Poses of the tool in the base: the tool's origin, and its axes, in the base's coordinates. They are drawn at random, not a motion.
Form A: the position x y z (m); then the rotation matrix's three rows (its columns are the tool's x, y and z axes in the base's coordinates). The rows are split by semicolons.
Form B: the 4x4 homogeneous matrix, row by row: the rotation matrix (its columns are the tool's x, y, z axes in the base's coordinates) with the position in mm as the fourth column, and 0 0 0 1 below. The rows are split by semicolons. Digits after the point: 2 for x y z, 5 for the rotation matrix.
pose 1, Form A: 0.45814, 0.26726, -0.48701; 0.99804, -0.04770, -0.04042; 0.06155, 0.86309, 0.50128; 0.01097, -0.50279, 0.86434
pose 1, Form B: 0.99804, -0.04770, -0.04042, 458.14; 0.06155, 0.86309, 0.50128, 267.26; 0.01097, -0.50279, 0.86434, -487.01; 0, 0, 0, 1
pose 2, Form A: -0.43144, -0.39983, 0.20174; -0.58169, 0.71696, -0.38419; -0.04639, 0.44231, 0.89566; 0.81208, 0.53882, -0.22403
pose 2, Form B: -0.58169, 0.71696, -0.38419, -431.44; -0.04639, 0.44231, 0.89566, -399.83; 0.81208, 0.53882, -0.22403, 201.74; 0, 0, 0, 1
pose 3, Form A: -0.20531, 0.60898, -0.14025; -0.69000, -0.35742, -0.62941; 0.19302, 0.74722, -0.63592; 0.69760, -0.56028, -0.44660
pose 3, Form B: -0.69000, -0.35742, -0.62941, -205.31; 0.19302, 0.74722, -0.63592, 608.98; 0.69760, -0.56028, -0.44660, -140.25; 0, 0, 0, 1
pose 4, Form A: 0.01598, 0.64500, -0.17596; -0.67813, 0.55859, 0.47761; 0.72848, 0.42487, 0.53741; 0.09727, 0.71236, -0.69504
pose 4, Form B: -0.67813, 0.55859, 0.47761, 15.98; 0.72848, 0.42487, 0.53741, 645.00; 0.09727, 0.71236, -0.69504, -175.96; 0, 0, 0, 1
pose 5, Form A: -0.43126, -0.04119, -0.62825; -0.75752, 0.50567, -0.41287; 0.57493, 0.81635, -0.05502; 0.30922, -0.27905, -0.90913
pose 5, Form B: -0.75752, 0.50567, -0.41287, -431.26; 0.57493, 0.81635, -0.05502, -41.19; 0.30922, -0.27905, -0.90913, -628.25; 0, 0, 0, 1
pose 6, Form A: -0.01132, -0.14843, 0.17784; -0.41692, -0.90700, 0.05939; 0.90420, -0.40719, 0.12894; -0.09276, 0.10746, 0.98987
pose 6, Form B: -0.41692, -0.90700, 0.05939, -11.32; 0.90420, -0.40719, 0.12894, -148.43; -0.09276, 0.10746, 0.98987, 177.84; 0, 0, 0, 1
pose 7, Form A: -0.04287, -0.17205, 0.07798; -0.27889, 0.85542, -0.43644; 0.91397, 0.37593, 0.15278; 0.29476, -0.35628, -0.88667
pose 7, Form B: -0.27889, 0.85542, -0.43644, -42.87; 0.91397, 0.37593, 0.15278, -172.05; 0.29476, -0.35628, -0.88667, 77.98; 0, 0, 0, 1
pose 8, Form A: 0.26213, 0.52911, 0.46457; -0.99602, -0.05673, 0.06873; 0.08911, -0.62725, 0.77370; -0.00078, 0.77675, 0.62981
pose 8, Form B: -0.99602, -0.05673, 0.06873, 262.13; 0.08911, -0.62725, 0.77370, 529.11; -0.00078, 0.77675, 0.62981, 464.57; 0, 0, 0, 1
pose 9, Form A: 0.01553, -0.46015, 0.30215; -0.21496, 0.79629, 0.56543; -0.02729, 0.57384, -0.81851; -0.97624, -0.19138, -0.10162
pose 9, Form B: -0.21496, 0.79629, 0.56543, 15.53; -0.02729, 0.57384, -0.81851, -460.15; -0.97624, -0.19138, -0.10162, 302.15; 0, 0, 0, 1
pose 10, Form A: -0.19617, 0.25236, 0.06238; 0.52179, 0.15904, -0.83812; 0.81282, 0.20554, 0.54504; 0.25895, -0.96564, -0.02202
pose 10, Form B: 0.52179, 0.15904, -0.83812, -196.17; 0.81282, 0.20554, 0.54504, 252.36; 0.25895, -0.96564, -0.02202, 62.38; 0, 0, 0, 1
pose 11, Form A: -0.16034, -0.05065, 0.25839; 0.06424, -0.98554, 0.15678; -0.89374, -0.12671, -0.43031; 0.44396, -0.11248, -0.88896
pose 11, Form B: 0.06424, -0.98554, 0.15678, -160.34; -0.89374, -0.12671, -0.43031, -50.65; 0.44396, -0.11248, -0.88896, 258.39; 0, 0, 0, 1
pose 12, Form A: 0.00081, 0.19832, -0.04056; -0.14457, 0.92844, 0.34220; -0.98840, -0.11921, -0.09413; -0.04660, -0.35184, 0.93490
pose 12, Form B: -0.14457, 0.92844, 0.34220, 0.81; -0.98840, -0.11921, -0.09413, 198.32; -0.04660, -0.35184, 0.93490, -40.56; 0, 0, 0, 1
